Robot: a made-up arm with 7 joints.
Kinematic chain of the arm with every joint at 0, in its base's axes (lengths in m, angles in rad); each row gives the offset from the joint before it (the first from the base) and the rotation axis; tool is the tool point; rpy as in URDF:
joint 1: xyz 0 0 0.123 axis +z
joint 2: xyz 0 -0.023 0.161 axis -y
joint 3: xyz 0 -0.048 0.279 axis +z
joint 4: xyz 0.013 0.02 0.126 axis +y
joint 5: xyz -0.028 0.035 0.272 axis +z
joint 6: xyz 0 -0.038 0.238 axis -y
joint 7: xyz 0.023 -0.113 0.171 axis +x
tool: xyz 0 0 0 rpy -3.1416 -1.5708 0
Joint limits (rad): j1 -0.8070..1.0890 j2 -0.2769..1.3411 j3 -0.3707..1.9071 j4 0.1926..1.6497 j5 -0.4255..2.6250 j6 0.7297..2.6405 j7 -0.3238..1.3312
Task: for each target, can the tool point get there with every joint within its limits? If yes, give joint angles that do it. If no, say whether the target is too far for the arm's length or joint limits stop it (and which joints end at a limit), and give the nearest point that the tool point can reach.
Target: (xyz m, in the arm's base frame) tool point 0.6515 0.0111 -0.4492
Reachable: no: joint limits stop it (at a limit: joint 2, joint 4) | nearest point 0.6264 0.0107 0.2887 | short by 0.738 m
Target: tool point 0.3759 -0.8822 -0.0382
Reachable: no: joint limits stop it (at a limit: joint 1, joint 2, joint 3, joint 4, joint 6) | nearest point 0.2867 -0.6464 0.3064 | short by 0.427 m
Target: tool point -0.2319 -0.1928 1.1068
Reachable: yes | joints 0.5257 1.1717 -0.0894 1.0224 2.3691 0.9201 0.9871
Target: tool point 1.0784 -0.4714 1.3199
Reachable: no: too far | nearest point 0.6566 -0.2870 1.0302 | short by 0.544 m
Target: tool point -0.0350 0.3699 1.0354
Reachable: yes | joints -0.2100 0.8432 0.8588 1.5341 -0.0422 0.9067 0.1903
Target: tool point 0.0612 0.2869 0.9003
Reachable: yes | joints -0.1056 0.5632 0.7569 0.9762 2.2489 1.9671 0.7683
